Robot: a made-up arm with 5 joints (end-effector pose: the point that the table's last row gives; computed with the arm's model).
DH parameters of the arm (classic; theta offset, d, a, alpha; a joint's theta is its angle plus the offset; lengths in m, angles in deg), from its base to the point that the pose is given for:
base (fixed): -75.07 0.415 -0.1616 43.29
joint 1: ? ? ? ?
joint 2: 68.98 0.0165 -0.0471 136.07
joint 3: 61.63 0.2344 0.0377 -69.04
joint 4: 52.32 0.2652 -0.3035 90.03
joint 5: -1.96 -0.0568 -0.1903 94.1
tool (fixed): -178.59 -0.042 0 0
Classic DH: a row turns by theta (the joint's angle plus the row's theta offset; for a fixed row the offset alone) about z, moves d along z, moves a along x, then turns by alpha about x.
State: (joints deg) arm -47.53 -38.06 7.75 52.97 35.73
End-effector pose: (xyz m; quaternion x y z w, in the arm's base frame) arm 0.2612 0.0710 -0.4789 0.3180 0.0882 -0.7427 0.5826
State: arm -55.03 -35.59 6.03 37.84 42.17
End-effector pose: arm 0.3128 0.0462 -0.4272 0.3138 -0.0197 -0.7295 0.6074
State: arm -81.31 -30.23 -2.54 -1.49 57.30
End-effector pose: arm 0.3795 0.0724 -0.2453 0.3179 -0.2713 -0.6912 0.5896
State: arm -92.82 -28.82 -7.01 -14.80 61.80
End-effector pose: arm 0.3872 0.1045 -0.1720 0.3275 -0.3435 -0.6816 0.5570
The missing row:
joint 1: -20.12 -0.145 0.1496 48.51
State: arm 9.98 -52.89 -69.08 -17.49 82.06
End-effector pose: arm 0.2937 0.3526 -0.0892 0.2675 -0.3739 0.4233 0.7807
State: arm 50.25 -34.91 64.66 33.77 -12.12
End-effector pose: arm 0.8236 0.2260 -0.0521 0.4656 0.1162 -0.1124 0.8701
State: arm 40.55 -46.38 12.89 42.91 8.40
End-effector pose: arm 0.7095 0.1001 -0.2072 0.1719 0.0702 -0.1533 0.9706
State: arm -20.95 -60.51 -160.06 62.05 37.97
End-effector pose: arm 0.6461 0.0743 -0.1509 -0.4659 -0.2124 0.3290 0.7934
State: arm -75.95 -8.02 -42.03 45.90 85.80
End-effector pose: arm 0.0227 0.0063 -0.3619 -0.2277 -0.1558 -0.5140 0.8122
